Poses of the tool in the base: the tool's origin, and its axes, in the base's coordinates. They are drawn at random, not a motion.
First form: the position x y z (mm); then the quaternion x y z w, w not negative.
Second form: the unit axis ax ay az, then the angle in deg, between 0 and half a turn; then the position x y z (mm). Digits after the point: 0 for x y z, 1 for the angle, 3 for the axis.
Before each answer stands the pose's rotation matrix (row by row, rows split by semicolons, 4 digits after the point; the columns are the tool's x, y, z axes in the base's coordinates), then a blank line. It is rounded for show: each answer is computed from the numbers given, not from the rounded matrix.
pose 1, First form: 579 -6 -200 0.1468 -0.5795 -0.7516 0.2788
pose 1, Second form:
-0.8014 0.2490 -0.5438; -0.5892 -0.1729 0.7892; 0.1025 0.9530 0.2853

0.153 -0.603 -0.783 147.6 579 -6 -200
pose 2, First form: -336 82 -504 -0.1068 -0.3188 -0.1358 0.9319
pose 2, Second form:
0.7598 0.3212 -0.5652; -0.1850 0.9403 0.2857; 0.6232 -0.1125 0.7739

-0.295 -0.879 -0.375 42.5 -336 82 -504
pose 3, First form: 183 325 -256 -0.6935 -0.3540 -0.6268 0.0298
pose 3, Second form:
-0.0364 0.5283 0.8483; 0.4536 -0.7476 0.4851; 0.8904 0.4024 -0.2125

-0.694 -0.354 -0.627 176.6 183 325 -256
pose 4, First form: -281 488 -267 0.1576 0.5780 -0.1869 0.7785
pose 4, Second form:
0.2619 0.4732 0.8411; -0.1088 0.8805 -0.4615; -0.9589 0.0293 0.2821

0.251 0.921 -0.298 77.7 -281 488 -267
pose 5, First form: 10 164 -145 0.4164 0.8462 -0.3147 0.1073
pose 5, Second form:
-0.6302 0.7723 -0.0805; 0.6372 0.4551 -0.6220; -0.4437 -0.4432 -0.7789

0.419 0.851 -0.317 167.7 10 164 -145
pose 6, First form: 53 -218 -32 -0.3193 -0.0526 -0.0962 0.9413
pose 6, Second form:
0.9760 0.2147 -0.0376; -0.1475 0.7776 0.6112; 0.1605 -0.5910 0.7906

-0.946 -0.156 -0.285 39.5 53 -218 -32
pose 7, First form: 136 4 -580 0.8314 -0.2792 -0.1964 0.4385
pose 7, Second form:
0.7670 -0.2920 -0.5714; -0.6365 -0.4595 -0.6194; -0.0817 0.8388 -0.5383

0.925 -0.311 -0.219 128.0 136 4 -580
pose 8, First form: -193 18 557 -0.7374 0.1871 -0.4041 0.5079
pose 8, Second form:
0.6034 0.1345 0.7860; -0.6864 -0.4141 0.5978; 0.4059 -0.9002 -0.1575

-0.856 0.217 -0.469 119.0 -193 18 557
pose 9, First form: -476 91 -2 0.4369 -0.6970 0.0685 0.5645
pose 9, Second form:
0.0190 -0.6863 -0.7270; -0.5317 0.6089 -0.5887; 0.8467 0.3978 -0.3533

0.529 -0.844 0.083 111.3 -476 91 -2
